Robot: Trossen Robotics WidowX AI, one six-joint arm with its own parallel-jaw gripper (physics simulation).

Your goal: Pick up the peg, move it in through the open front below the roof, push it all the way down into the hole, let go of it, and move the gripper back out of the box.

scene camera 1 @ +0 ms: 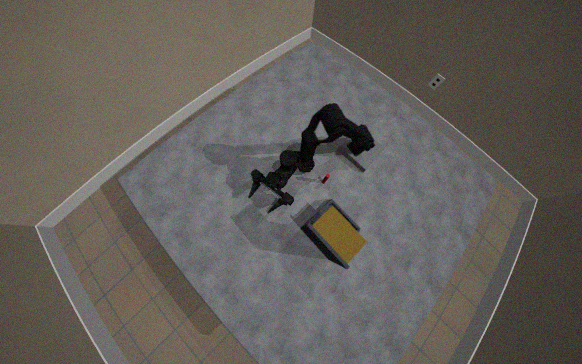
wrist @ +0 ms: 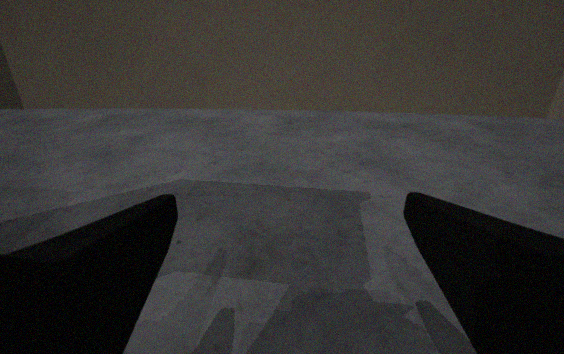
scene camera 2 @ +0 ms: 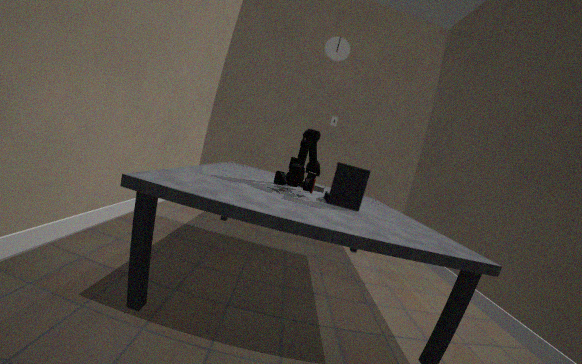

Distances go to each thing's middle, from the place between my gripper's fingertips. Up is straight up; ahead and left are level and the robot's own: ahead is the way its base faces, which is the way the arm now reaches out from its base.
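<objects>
Measured from my hand, the box point(scene camera 1: 307, 228) is 230 mm to the left of it, 170 mm behind it and 50 mm above it. The yellow roof point(scene camera 1: 332, 226) is likewise 230 mm to the left of my hand, but 140 mm behind it and 140 mm above it.
</objects>
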